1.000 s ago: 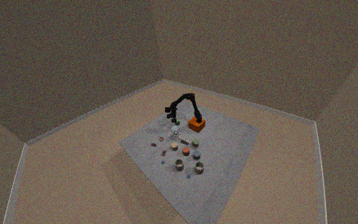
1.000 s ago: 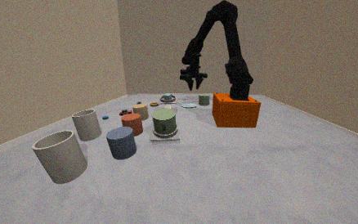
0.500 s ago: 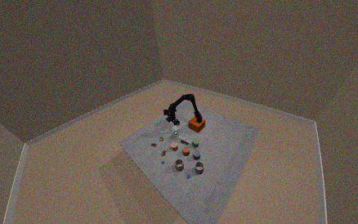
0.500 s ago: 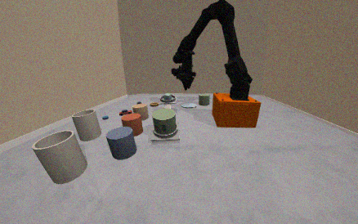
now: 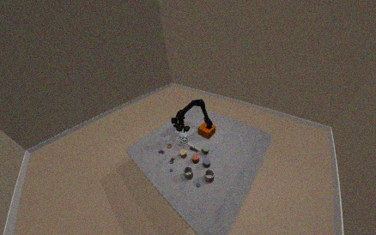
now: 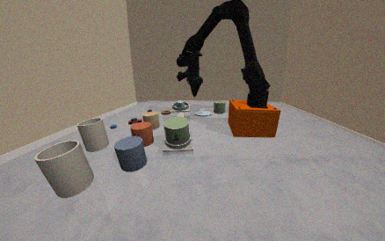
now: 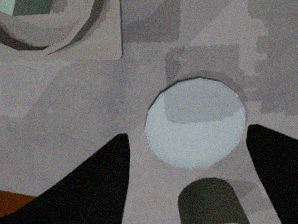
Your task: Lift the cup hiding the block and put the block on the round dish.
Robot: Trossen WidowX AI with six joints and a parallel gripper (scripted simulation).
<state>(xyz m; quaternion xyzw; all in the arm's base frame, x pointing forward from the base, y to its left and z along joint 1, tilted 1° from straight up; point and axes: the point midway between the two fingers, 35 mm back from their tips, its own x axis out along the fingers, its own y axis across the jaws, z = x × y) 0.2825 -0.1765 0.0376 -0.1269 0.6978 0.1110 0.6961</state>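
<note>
The flat round grey dish is 4 cm behind my gripper tip, 4 cm to the right of it and 11 cm below it. From my gripper tip the other things lie so: balance: 2 cm ahead, 21 cm to the left, 8 cm below; red-orange cylinder: 10 cm ahead, 32 cm to the left, 8 cm below.
</note>
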